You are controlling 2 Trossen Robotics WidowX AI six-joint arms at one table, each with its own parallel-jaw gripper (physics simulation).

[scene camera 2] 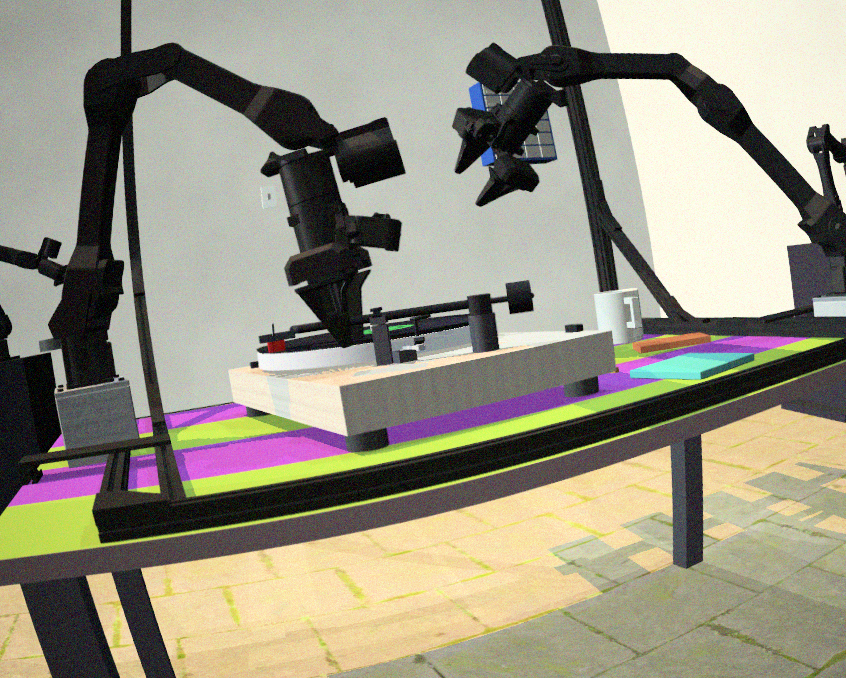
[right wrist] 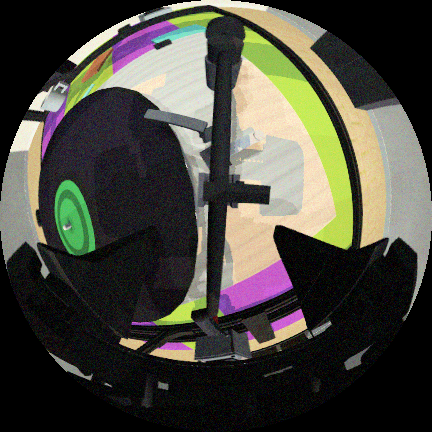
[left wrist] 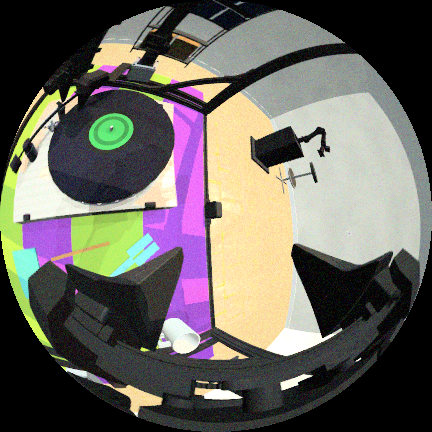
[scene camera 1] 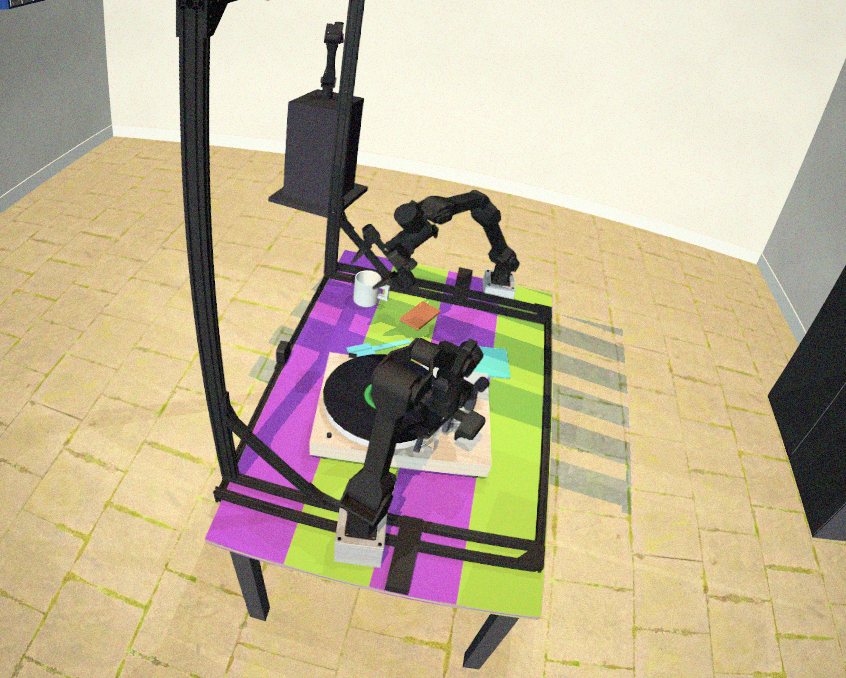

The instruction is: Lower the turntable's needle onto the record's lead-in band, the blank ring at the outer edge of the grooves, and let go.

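Observation:
The turntable carries a black record with a green label. The tonearm runs beside the record, over its rest post. Its head is near the record's outer edge; the needle and lead-in band cannot be made out. My right gripper is open and empty, low over the tonearm, with the tube between its spread fingers but not gripped. My left gripper is open and empty, high above the table.
A white mug, an orange block, a cyan slab and a thin cyan item lie beyond the turntable in scene camera 1. Black frame posts rise at the table's edge.

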